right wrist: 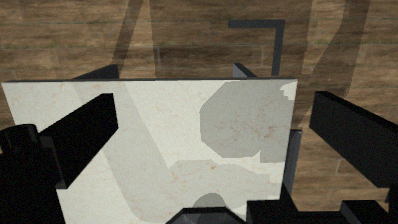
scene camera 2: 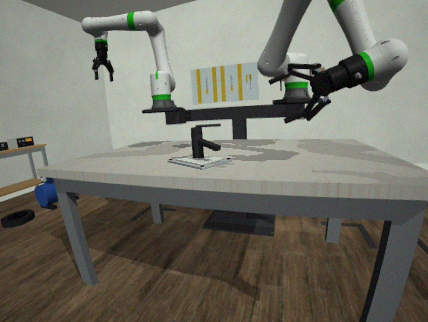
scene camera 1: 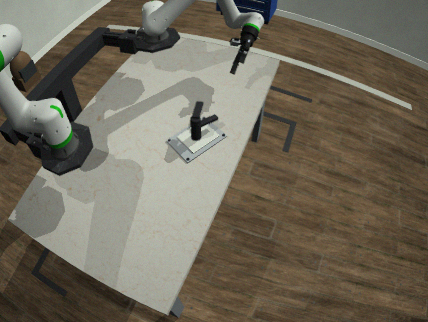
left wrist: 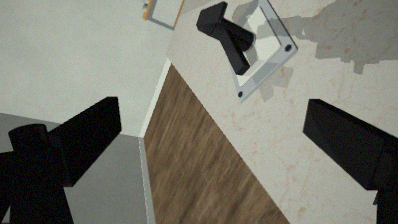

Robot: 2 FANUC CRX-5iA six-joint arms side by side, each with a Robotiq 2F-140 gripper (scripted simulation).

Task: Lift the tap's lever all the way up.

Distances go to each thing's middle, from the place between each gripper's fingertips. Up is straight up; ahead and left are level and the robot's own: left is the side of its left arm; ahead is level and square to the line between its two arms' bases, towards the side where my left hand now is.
I see my left gripper (scene camera 2: 277, 102) 70 mm past the black tap (scene camera 1: 200, 135), 320 mm to the left of it and 120 mm above it.
Now: right hand 95 cm to the right of the black tap, 45 cm short of it and 42 cm above it.
